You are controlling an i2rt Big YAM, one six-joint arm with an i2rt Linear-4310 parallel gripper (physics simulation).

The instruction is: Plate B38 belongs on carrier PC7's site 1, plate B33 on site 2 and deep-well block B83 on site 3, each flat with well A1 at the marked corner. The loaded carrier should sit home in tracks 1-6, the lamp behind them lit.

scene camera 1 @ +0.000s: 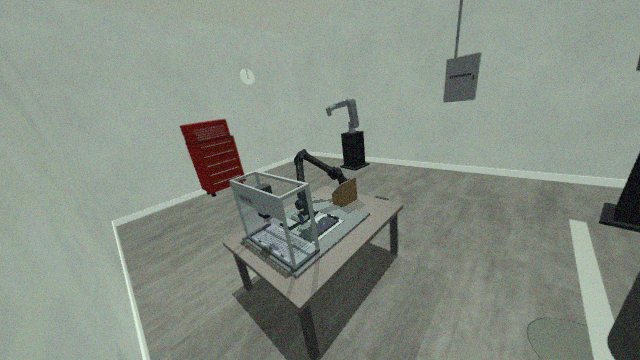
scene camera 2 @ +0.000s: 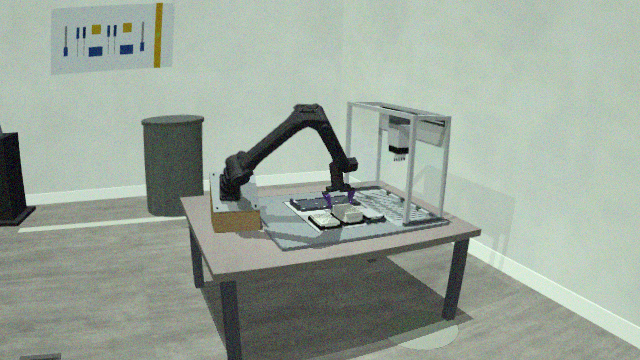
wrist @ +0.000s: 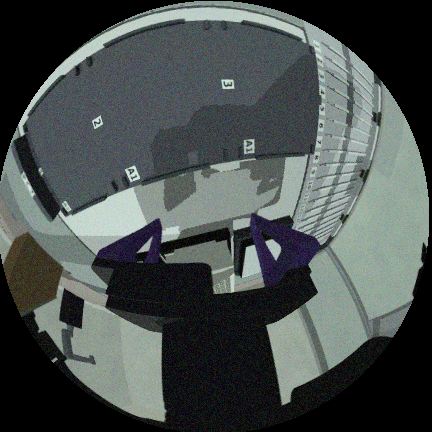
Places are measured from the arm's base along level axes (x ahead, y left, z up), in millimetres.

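Pixels of known places: gripper, fingertip midpoint: (scene camera 1: 306, 222) (wrist: 205, 220); arm's base, link origin: (scene camera 1: 345, 184) (scene camera 2: 229, 188).
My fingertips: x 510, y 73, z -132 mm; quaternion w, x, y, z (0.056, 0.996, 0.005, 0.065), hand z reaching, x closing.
Observation:
For each thing: its middle in the pictures, then the offset to it from my fingertips. Level surfaces: height alone.
- Carrier PC7, body centre: (wrist: 148, 96) (scene camera 2: 325, 201) (scene camera 1: 319, 226) dz -7, dx -38, dy +116 mm
- tall deep-well block, body centre: (wrist: 205, 276) (scene camera 2: 347, 212) (scene camera 1: 299, 216) dz +11, dx -5, dy -114 mm
- pale plate, body centre: (scene camera 2: 324, 219) dz -3, dx -114, dy -142 mm
- hanging pipetting head, body centre: (scene camera 2: 401, 134) dz +326, dx +311, dy +59 mm
- table, surface height: dz -35 mm
Carrier PC7 (wrist: 200, 65) (scene camera 2: 310, 203) (scene camera 1: 324, 226), dark and flat, lies beside the numbered tracks (wrist: 345, 112), outside them. Sites 2 and 3 are bare, their A1 marks on the edge toward the gripper. The tall deep-well block (wrist: 197, 256) (scene camera 2: 351, 216) stands in the middle of a row of black holders, with a pale plate (scene camera 2: 324, 220) on one side and a flatter plate (wrist: 262, 257) (scene camera 2: 373, 215) on the track side. Plate labels are unreadable. My gripper (wrist: 205, 220) (scene camera 2: 340, 203) is open and empty, low beside the block on its carrier side. The lamp cannot be made out.
A metal frame (scene camera 2: 412, 170) (scene camera 1: 286, 235) with a hanging pipetting head (scene camera 2: 398, 137) stands over the tracks. The arm's wooden base block (scene camera 2: 236, 220) (scene camera 1: 345, 193) (wrist: 32, 275) is at the other end of the table (scene camera 2: 240, 260). A white sheet (wrist: 112, 215) lies beneath the carrier and holders.

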